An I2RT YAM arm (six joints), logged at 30 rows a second.
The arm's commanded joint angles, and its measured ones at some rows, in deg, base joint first. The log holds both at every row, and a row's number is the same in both.
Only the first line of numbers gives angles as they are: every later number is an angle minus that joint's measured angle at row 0.
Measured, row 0:
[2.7 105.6 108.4 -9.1 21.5 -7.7]
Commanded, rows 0 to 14:
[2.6 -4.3 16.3 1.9 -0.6 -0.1]
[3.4 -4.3 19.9 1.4 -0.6 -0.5]
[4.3 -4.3 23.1 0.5 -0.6 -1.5]
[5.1 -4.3 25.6 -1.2 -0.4 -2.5]
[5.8 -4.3 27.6 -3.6 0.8 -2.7]
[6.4 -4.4 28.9 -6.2 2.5 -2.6]
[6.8 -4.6 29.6 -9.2 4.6 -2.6]
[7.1 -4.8 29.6 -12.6 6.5 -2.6]
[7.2 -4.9 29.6 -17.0 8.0 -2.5]
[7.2 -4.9 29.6 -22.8 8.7 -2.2]
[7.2 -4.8 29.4 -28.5 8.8 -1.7]
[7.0 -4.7 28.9 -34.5 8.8 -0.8]
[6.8 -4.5 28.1 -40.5 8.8 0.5]
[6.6 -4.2 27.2 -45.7 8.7 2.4]
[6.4 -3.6 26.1 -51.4 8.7 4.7]
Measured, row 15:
[6.8 -8.7 29.9 -43.8 6.9 -0.1]
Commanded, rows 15 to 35:
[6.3 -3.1 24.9 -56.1 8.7 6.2]
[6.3 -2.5 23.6 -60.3 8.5 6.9]
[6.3 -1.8 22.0 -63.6 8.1 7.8]
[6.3 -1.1 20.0 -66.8 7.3 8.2]
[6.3 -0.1 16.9 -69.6 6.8 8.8]
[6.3 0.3 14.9 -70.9 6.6 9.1]
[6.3 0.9 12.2 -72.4 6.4 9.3]
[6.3 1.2 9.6 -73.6 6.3 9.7]
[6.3 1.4 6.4 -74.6 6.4 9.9]
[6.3 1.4 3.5 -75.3 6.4 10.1]
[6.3 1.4 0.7 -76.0 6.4 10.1]
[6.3 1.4 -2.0 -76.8 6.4 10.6]
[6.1 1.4 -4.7 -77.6 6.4 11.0]
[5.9 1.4 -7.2 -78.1 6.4 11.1]
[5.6 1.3 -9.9 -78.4 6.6 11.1]
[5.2 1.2 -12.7 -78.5 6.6 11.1]
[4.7 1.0 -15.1 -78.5 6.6 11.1]
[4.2 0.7 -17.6 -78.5 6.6 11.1]
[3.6 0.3 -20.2 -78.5 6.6 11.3]
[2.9 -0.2 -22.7 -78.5 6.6 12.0]
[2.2 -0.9 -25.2 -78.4 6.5 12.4]
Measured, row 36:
[3.9 2.3 -20.3 -77.9 6.6 10.2]
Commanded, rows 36 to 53:
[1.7 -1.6 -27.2 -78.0 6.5 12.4]
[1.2 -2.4 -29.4 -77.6 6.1 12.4]
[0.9 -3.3 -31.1 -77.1 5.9 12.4]
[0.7 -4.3 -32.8 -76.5 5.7 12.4]
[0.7 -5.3 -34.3 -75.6 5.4 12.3]
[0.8 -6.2 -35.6 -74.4 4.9 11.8]
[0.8 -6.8 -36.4 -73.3 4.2 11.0]
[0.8 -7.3 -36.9 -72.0 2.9 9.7]
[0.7 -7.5 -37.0 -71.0 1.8 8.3]
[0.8 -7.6 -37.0 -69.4 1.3 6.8]
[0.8 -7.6 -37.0 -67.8 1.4 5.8]
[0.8 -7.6 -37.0 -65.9 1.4 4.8]
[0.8 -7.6 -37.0 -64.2 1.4 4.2]
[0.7 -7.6 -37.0 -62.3 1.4 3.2]
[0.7 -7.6 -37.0 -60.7 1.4 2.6]
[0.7 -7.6 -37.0 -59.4 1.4 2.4]
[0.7 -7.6 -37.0 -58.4 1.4 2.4]
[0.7 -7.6 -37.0 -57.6 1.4 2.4]
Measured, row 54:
[0.6 -7.2 -36.7 -58.5 2.3 4.6]
